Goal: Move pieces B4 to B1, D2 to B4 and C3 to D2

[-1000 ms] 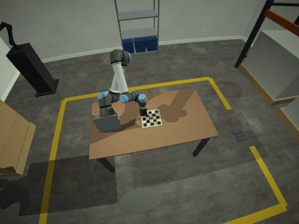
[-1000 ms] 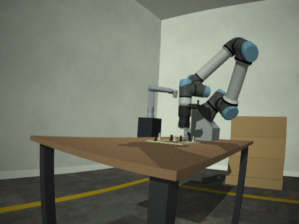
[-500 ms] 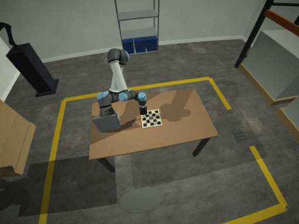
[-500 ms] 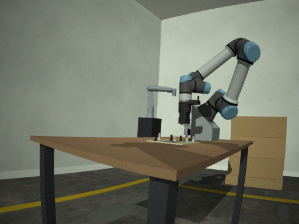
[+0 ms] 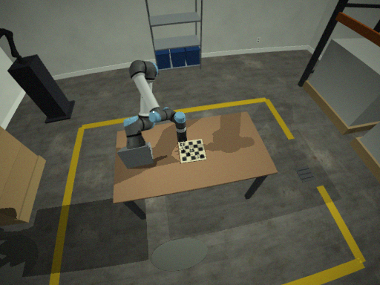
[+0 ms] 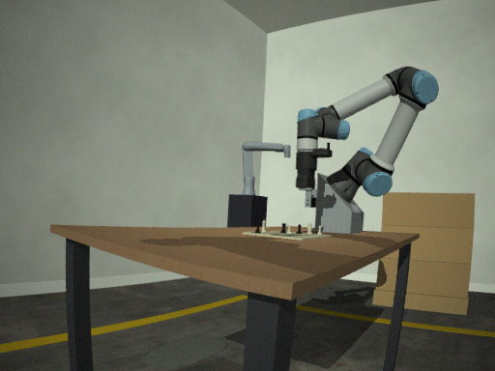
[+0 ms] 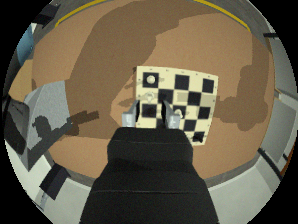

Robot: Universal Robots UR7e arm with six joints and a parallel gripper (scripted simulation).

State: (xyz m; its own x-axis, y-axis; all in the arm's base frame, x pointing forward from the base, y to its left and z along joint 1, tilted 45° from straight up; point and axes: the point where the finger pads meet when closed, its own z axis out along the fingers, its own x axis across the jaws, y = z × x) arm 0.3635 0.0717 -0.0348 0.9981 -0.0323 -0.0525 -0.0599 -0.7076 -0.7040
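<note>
My gripper is now 9 cm above the black piece, 8 cm to the left of it and 3 cm short of it. The rest, counted from my hand: white piece: 10 cm below; chessboard: 11 cm below, 7 cm ahead, 4 cm to the right.
</note>
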